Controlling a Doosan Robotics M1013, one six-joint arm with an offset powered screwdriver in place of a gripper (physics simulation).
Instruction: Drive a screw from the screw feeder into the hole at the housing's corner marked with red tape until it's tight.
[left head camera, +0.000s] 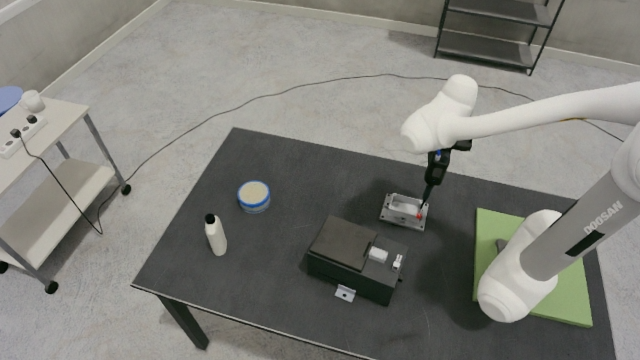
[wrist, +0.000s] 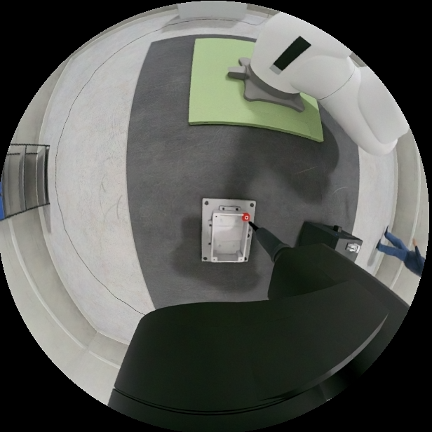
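The grey housing (left head camera: 387, 217) (wrist: 206, 240) lies on the dark table, its open box facing up. Red tape (left head camera: 419, 216) (wrist: 245, 217) marks one corner of its box, with a small hole showing in the wrist view. My screwdriver (left head camera: 423, 204) (wrist: 250, 223) points down at this corner, its tip close beside the tape. I cannot tell whether the tip touches the housing or whether a screw is on it. The black screw feeder (left head camera: 342, 242) (wrist: 320, 234) stands apart from the housing, nearer the table's front edge in the head view.
A green board (left head camera: 565, 300) (wrist: 210, 105) lies under the arm's base. A white bottle (left head camera: 216, 239) and a round blue-rimmed container (left head camera: 254, 196) stand on the table's left part. A trolley (left head camera: 100, 142) stands left of the table; a shelf rack (left head camera: 441, 30) stands behind it.
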